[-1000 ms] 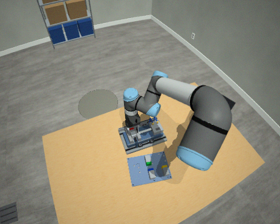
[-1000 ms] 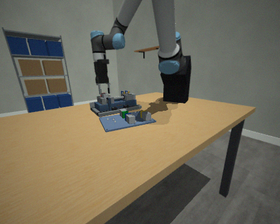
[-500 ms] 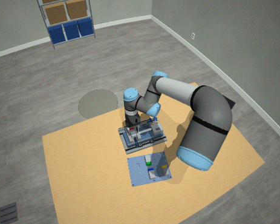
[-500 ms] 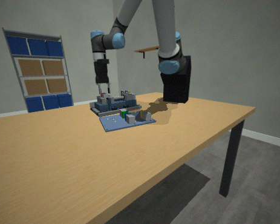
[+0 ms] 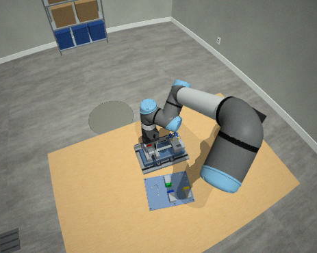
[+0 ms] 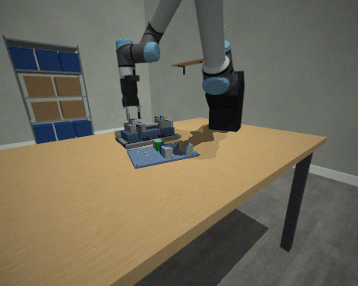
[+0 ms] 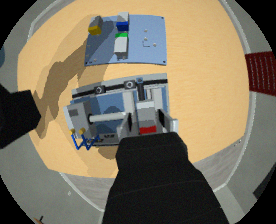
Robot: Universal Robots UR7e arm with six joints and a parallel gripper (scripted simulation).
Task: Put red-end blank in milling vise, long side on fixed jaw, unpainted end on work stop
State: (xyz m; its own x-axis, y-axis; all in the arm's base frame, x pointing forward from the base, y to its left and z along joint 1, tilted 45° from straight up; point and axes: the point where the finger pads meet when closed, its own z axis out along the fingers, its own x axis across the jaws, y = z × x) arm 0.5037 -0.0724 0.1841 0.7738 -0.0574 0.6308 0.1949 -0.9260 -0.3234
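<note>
My gripper is now 40 mm above the red-ended blank. The rest, counted from my hand: green-ended blank: 170 mm to the left, 110 mm below, 80 mm behind; then milling vise: 90 mm below, 70 mm behind, 20 mm to the right; then plate: 210 mm to the left, 130 mm below, 80 mm behind.
</note>
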